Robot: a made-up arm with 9 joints. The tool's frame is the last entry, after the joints.
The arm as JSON. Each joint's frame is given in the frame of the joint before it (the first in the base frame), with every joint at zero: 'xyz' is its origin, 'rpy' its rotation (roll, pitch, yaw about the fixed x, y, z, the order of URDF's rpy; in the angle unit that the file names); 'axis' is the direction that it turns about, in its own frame. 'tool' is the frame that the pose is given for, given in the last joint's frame.
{
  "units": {
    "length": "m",
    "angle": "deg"
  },
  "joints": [
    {
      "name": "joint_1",
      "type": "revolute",
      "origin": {
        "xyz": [
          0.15,
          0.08,
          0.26
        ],
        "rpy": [
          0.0,
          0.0,
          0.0
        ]
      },
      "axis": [
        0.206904,
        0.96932,
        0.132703
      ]
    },
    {
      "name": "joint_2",
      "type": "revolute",
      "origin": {
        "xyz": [
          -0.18,
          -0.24,
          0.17
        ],
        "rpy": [
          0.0,
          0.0,
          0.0
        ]
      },
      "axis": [
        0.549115,
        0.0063,
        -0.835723
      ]
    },
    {
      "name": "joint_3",
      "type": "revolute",
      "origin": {
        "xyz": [
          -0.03,
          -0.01,
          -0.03
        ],
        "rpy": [
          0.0,
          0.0,
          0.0
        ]
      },
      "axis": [
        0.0,
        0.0,
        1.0
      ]
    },
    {
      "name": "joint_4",
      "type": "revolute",
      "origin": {
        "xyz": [
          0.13,
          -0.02,
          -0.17
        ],
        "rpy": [
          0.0,
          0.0,
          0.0
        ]
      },
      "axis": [
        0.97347,
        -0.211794,
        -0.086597
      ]
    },
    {
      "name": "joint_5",
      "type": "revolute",
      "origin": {
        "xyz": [
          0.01,
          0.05,
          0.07
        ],
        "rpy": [
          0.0,
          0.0,
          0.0
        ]
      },
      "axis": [
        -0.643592,
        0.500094,
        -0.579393
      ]
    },
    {
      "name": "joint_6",
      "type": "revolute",
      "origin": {
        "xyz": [
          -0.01,
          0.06,
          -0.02
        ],
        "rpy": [
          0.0,
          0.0,
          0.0
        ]
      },
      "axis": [
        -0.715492,
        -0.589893,
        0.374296
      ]
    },
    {
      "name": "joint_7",
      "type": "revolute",
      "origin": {
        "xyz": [
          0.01,
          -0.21,
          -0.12
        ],
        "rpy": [
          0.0,
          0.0,
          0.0
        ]
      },
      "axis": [
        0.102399,
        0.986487,
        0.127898
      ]
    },
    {
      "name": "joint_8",
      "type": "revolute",
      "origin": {
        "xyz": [
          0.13,
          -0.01,
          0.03
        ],
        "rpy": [
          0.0,
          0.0,
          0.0
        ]
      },
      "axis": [
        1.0,
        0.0,
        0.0
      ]
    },
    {
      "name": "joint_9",
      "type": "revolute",
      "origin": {
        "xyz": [
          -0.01,
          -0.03,
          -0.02
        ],
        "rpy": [
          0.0,
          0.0,
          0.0
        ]
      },
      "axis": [
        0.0,
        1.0,
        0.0
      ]
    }
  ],
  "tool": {
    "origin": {
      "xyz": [
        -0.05,
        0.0,
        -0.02
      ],
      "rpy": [
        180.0,
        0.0,
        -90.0
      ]
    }
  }
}
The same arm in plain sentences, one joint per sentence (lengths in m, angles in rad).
The arm has nine revolute joints in a row. What follows holds with every joint at zero, and every direction is one of the base frame's. The first joint sits 0.1500 m along +x and 0.0800 m along +y and 0.2600 m along +z from the base frame's origin and turns about the direction (0.206904, 0.96932, 0.132703). The second joint sits 0.1800 m along -x and 0.2400 m along -y and 0.1700 m along +z from the first joint and turns about the direction (0.549115, 0.0063, -0.835723). The third joint sits 0.0300 m along -x and 0.0100 m along -y and 0.0300 m along -z from the second joint and turns about +z. The fourth joint sits 0.1300 m along +x and 0.0200 m along -y and 0.1700 m along -z from the third joint and turns about the direction (0.97347, -0.211794, -0.086597). The fifth joint sits 0.0100 m along +x and 0.0500 m along +y and 0.0700 m along +z from the fourth joint and turns about the direction (-0.643592, 0.500094, -0.579393). The sixth joint sits 0.0100 m along -x and 0.0600 m along +y and 0.0200 m along -z from the fifth joint and turns about the direction (-0.715492, -0.589893, 0.374296). The seventh joint sits 0.0100 m along +x and 0.2100 m along -y and 0.1200 m along -z from the sixth joint and turns about the direction (0.102399, 0.986487, 0.127898). The eighth joint sits 0.1300 m along +x and 0.0100 m along -y and 0.0300 m along +z from the seventh joint and turns about +x. The ninth joint sits 0.0100 m along -x and 0.0300 m along -y and 0.0200 m along -z from the eighth joint and turns about +y. The tool frame, which is the frame that the pose is given for, sits 0.0500 m along -x and 0.0200 m along -z from the ninth joint; its axes are the base frame's turned by roll 3.1416, pitch 0.0000 and yaw -1.5708 rad (as in URDF: about the fixed x, then y, then z).
